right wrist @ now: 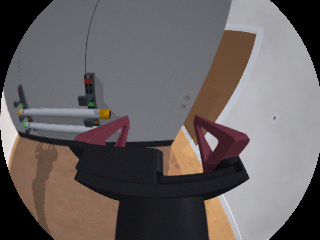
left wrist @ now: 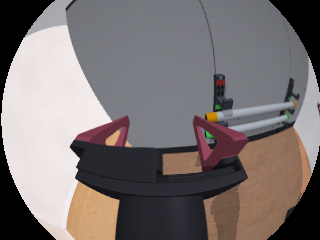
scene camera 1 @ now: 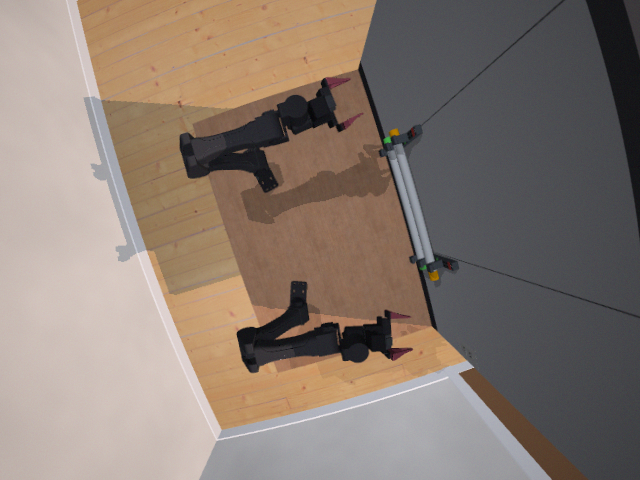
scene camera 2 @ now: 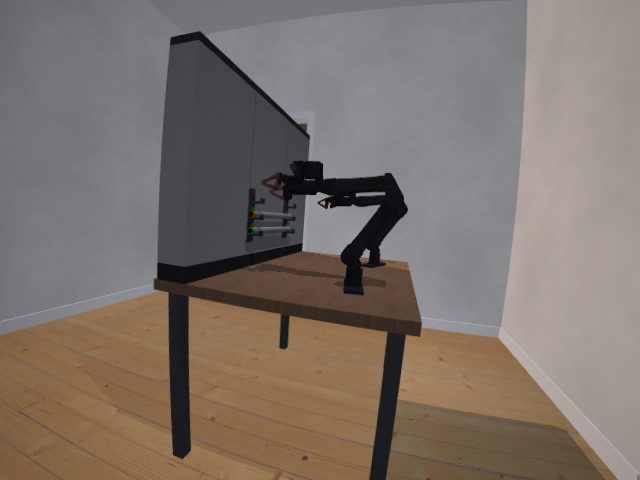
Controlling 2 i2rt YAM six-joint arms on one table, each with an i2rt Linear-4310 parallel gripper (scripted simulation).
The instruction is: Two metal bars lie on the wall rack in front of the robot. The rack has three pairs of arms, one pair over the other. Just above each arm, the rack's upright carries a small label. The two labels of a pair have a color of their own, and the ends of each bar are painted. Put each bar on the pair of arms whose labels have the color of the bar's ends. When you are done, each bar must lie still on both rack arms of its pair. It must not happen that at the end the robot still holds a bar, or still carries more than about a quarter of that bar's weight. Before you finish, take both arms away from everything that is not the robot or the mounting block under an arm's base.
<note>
In view: the left gripper (left wrist: 161, 119), the right gripper (right wrist: 161, 119) and a metal bar (scene camera 1: 399, 150).
</note>
